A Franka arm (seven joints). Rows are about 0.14 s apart.
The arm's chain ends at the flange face. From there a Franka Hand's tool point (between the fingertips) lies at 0.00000 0.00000 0.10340 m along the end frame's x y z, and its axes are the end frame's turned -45 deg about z.
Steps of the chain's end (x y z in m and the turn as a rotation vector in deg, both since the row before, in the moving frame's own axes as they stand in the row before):
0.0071, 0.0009, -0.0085, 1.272, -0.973, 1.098
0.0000, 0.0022, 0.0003, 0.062, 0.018, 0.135
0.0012, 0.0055, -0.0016, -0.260, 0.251, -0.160
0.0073, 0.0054, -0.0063, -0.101, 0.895, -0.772
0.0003, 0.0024, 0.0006, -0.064, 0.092, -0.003
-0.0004, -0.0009, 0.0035, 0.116, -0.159, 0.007
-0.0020, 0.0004, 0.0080, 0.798, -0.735, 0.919
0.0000, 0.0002, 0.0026, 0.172, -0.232, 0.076
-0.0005, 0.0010, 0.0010, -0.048, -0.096, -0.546
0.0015, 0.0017, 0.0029, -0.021, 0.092, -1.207
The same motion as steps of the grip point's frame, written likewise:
0.0048, 0.0028, -0.0085, 1.587, 0.211, 1.098
-0.0015, 0.0015, 0.0003, 0.031, 0.057, 0.135
-0.0031, 0.0054, -0.0016, -0.361, -0.006, -0.160
0.0024, 0.0102, -0.0063, -0.704, 0.561, -0.772
-0.0014, 0.0021, 0.0006, -0.110, 0.020, -0.003
0.0003, -0.0013, 0.0035, 0.194, -0.030, 0.007
-0.0016, -0.0031, 0.0080, 1.084, 0.045, 0.919
-0.0002, -0.0004, 0.0026, 0.286, -0.042, 0.076
-0.0012, 0.0003, 0.0010, 0.034, -0.102, -0.546
0.0000, 0.0024, 0.0029, -0.080, 0.050, -1.207

